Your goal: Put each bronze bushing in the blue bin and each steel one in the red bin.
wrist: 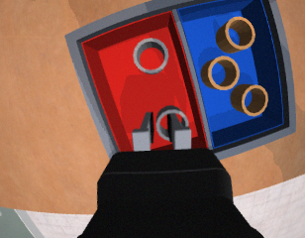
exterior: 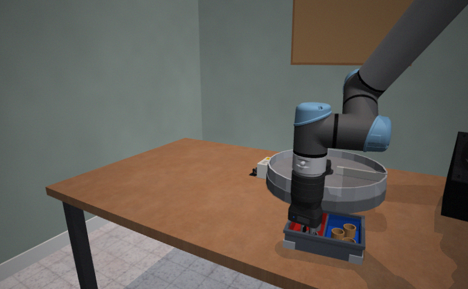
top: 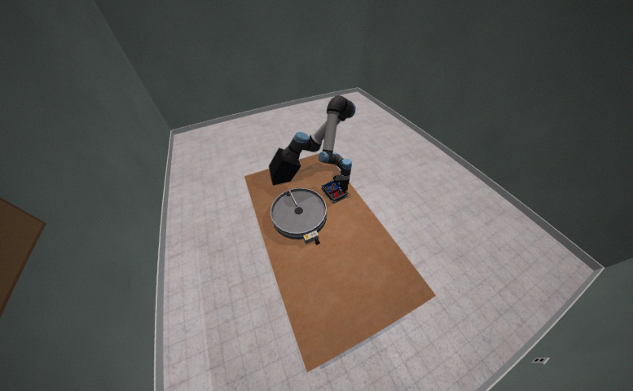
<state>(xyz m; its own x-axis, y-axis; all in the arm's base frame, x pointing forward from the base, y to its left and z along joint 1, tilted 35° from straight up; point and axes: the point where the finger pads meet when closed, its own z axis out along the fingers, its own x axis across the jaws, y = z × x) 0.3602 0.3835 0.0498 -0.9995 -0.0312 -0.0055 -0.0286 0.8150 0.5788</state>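
The bin lies 3 cm behind my hand and 4 cm to the right of it. The rest, counted from my hand: grey turntable 11 cm ahead, 38 cm to the right, 2 cm above.
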